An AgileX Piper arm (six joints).
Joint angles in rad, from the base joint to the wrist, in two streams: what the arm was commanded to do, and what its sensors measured. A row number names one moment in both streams.
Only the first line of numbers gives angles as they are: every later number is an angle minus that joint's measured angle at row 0.
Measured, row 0:
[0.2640, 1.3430, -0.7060, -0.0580, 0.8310, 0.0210]
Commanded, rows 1 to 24:
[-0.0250, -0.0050, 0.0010, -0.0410, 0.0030, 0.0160]
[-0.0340, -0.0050, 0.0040, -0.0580, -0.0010, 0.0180]
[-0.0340, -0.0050, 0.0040, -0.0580, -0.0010, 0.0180]
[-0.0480, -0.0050, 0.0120, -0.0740, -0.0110, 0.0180]
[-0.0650, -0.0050, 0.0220, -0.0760, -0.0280, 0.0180]
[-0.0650, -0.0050, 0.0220, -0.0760, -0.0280, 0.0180]
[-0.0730, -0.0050, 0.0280, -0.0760, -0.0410, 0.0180]
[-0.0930, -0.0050, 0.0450, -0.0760, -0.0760, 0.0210]
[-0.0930, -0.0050, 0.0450, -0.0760, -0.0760, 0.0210]
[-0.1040, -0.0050, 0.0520, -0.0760, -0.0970, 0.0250]
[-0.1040, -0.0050, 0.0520, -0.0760, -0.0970, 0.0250]
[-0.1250, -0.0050, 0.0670, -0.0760, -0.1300, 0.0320]
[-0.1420, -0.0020, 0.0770, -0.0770, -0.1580, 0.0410]
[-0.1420, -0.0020, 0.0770, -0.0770, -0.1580, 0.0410]
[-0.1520, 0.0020, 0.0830, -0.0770, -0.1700, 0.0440]
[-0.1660, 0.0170, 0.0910, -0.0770, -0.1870, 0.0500]
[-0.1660, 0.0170, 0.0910, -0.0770, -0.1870, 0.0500]
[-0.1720, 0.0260, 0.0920, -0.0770, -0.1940, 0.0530]
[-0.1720, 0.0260, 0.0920, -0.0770, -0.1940, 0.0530]
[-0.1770, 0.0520, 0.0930, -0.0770, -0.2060, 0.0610]
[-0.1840, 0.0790, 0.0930, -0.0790, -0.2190, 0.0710]
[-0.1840, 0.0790, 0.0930, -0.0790, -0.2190, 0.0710]
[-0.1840, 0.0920, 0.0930, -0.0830, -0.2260, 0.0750]
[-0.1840, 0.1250, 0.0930, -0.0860, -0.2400, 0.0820]
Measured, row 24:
[-0.1790, 0.0900, 0.0880, -0.0700, -0.2190, 0.0660]
